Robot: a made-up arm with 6 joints. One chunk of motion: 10 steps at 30 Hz.
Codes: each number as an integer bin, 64 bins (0 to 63) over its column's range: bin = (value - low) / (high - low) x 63, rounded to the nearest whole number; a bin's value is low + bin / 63 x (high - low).
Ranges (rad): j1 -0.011..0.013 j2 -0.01..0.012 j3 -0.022..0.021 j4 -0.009..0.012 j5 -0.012..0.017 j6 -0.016..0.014
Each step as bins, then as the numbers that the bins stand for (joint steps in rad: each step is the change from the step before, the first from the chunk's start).
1 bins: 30 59 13 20 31 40
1 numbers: 0.00043 0.01060 -0.01313 -0.00233 0.00227 0.00305
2 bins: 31 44 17 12 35 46
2 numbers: 0.00081 0.00537 -0.01040 -0.00500 0.00411 0.00590
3 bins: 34 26 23 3 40 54
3 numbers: 0.00195 -0.00092 -0.00630 -0.00800 0.00641 0.00971
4 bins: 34 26 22 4 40 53
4 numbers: 0.00195 -0.00092 -0.00698 -0.00767 0.00641 0.00924
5 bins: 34 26 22 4 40 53
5 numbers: 0.00195 -0.00092 -0.00698 -0.00767 0.00641 0.00924
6 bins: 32 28 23 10 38 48
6 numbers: 0.00119 -0.00022 -0.00630 -0.00567 0.00549 0.00686
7 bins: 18 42 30 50 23 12
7 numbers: -0.00414 0.00467 -0.00152 0.00767 -0.00141 -0.01029
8 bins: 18 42 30 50 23 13
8 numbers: -0.00414 0.00467 -0.00152 0.00767 -0.00141 -0.00981
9 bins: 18 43 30 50 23 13
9 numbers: -0.00414 0.00502 -0.00152 0.00767 -0.00141 -0.00981
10 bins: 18 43 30 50 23 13
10 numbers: -0.00414 0.00502 -0.00152 0.00767 -0.00141 -0.00981
